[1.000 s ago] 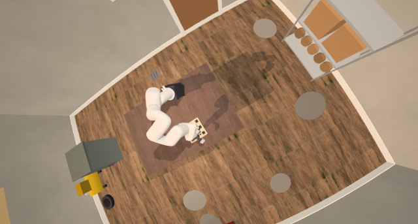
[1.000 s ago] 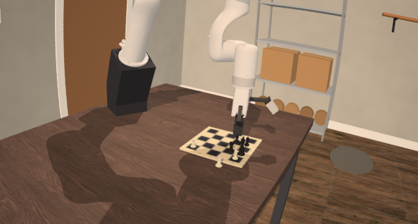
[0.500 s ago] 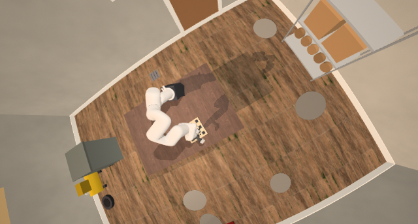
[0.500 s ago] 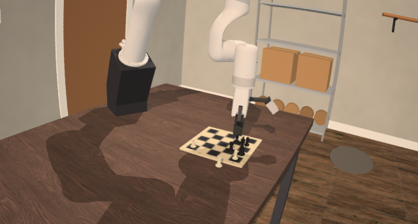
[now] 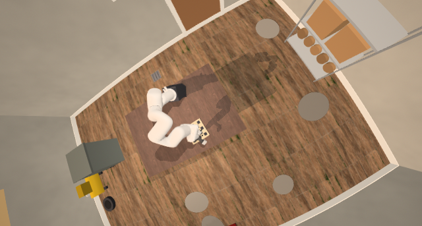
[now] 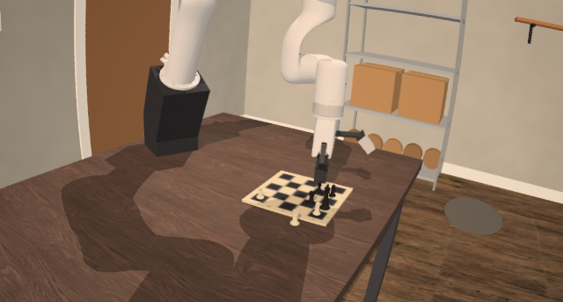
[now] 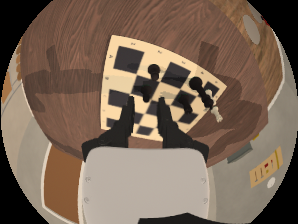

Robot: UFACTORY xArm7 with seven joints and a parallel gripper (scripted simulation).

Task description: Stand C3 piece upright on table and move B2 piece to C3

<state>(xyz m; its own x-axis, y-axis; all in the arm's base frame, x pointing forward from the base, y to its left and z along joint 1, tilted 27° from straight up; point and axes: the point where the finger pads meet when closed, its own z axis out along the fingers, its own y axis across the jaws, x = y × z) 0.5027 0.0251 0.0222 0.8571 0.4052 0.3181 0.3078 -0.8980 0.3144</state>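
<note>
Now: hand 6 cm above the chessboard, 4 cm to the left of it and 3 cm past it.
</note>
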